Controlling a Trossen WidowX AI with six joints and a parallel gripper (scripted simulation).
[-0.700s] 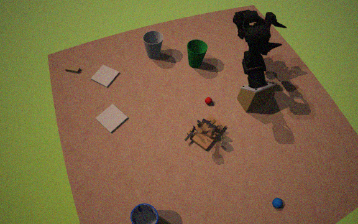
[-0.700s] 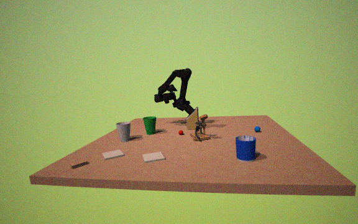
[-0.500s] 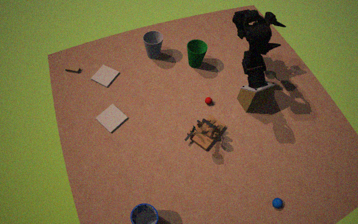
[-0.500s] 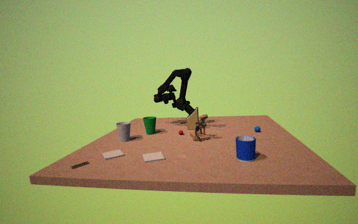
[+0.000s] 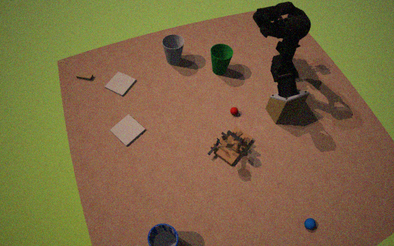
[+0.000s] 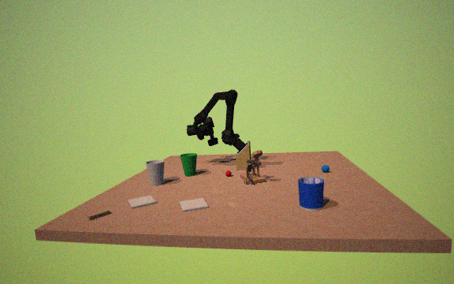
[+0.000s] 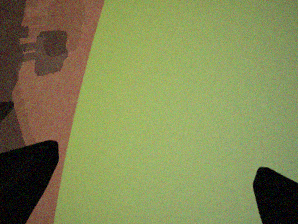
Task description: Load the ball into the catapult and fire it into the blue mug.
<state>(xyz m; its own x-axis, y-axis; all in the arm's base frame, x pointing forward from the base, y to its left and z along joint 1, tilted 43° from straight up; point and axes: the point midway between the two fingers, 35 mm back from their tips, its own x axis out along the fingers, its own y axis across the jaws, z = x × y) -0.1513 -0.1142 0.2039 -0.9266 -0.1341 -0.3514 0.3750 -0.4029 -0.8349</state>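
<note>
The wooden catapult lies 470 mm ahead of my gripper tip, 320 mm to the left of it and 120 mm below it. The rest, counted from my gripper tip: grey cup 520 mm ahead, 180 mm to the right, 170 mm below; then green cup 350 mm ahead, 70 mm to the right, 170 mm below; then red ball 370 mm ahead, 170 mm to the left, 180 mm below.
</note>
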